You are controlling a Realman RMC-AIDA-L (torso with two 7-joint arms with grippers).
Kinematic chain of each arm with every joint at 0, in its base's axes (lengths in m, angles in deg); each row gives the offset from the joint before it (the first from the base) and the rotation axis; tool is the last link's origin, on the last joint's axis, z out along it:
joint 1: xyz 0 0 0.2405 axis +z
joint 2: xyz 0 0 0 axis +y
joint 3: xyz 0 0 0.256 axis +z
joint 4: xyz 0 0 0 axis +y
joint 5: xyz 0 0 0.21 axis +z
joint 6: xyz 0 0 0 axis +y
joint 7: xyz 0 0 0.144 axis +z
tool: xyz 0 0 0
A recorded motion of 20 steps. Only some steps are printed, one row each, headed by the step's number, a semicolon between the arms.
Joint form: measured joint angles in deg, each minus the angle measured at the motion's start. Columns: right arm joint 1, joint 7, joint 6, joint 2, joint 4, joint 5, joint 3; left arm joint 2, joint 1, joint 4, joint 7, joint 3, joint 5, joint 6.
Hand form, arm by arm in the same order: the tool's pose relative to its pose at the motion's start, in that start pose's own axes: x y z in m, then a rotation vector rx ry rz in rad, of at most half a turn. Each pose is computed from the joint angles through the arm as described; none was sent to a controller.
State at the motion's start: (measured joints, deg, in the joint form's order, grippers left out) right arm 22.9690 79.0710 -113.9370 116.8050 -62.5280 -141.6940 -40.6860; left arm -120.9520 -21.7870 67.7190 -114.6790 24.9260 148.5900 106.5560
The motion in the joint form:
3: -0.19 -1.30 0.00 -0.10 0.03 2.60 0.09; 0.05 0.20 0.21 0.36 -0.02 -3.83 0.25
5: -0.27 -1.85 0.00 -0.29 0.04 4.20 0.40; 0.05 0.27 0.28 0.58 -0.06 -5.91 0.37
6: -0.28 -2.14 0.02 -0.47 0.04 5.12 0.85; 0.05 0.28 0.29 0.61 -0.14 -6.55 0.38
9: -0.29 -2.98 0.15 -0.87 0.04 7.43 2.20; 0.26 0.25 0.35 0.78 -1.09 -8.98 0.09
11: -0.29 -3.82 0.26 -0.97 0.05 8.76 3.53; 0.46 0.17 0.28 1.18 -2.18 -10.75 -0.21
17: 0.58 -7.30 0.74 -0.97 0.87 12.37 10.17; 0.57 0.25 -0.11 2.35 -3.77 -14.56 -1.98
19: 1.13 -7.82 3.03 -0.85 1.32 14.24 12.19; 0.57 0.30 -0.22 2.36 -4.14 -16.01 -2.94
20: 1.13 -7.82 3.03 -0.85 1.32 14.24 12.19; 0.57 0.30 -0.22 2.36 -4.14 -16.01 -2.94
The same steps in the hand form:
3: -0.0044 -0.0006 -0.0008 0.0102 -0.0404 -0.0368; 0.0071 0.0039 -0.0015 -0.0258 0.0567 0.0240
5: -0.0068 -0.0014 -0.0029 0.0215 -0.0659 -0.0539; 0.0110 0.0061 -0.0022 -0.0405 0.0881 0.0375
6: -0.0080 -0.0023 -0.0051 0.0327 -0.0820 -0.0621; 0.0123 0.0067 -0.0026 -0.0445 0.0988 0.0404
9: -0.0109 -0.0048 -0.0110 0.0652 -0.1245 -0.0836; 0.0174 0.0065 -0.0066 -0.0479 0.1504 0.0473
11: -0.0123 -0.0062 -0.0149 0.0911 -0.1552 -0.0983; 0.0211 0.0055 -0.0104 -0.0473 0.1937 0.0530
17: -0.0172 -0.0132 -0.0289 0.1988 -0.2717 -0.1453; 0.0283 0.0028 -0.0156 -0.0366 0.2850 0.0679
19: -0.0208 -0.0213 -0.0337 0.2678 -0.3133 -0.1520; 0.0314 0.0015 -0.0173 -0.0298 0.3188 0.0671
20: -0.0208 -0.0213 -0.0337 0.2678 -0.3133 -0.1520; 0.0314 0.0015 -0.0173 -0.0298 0.3188 0.0671

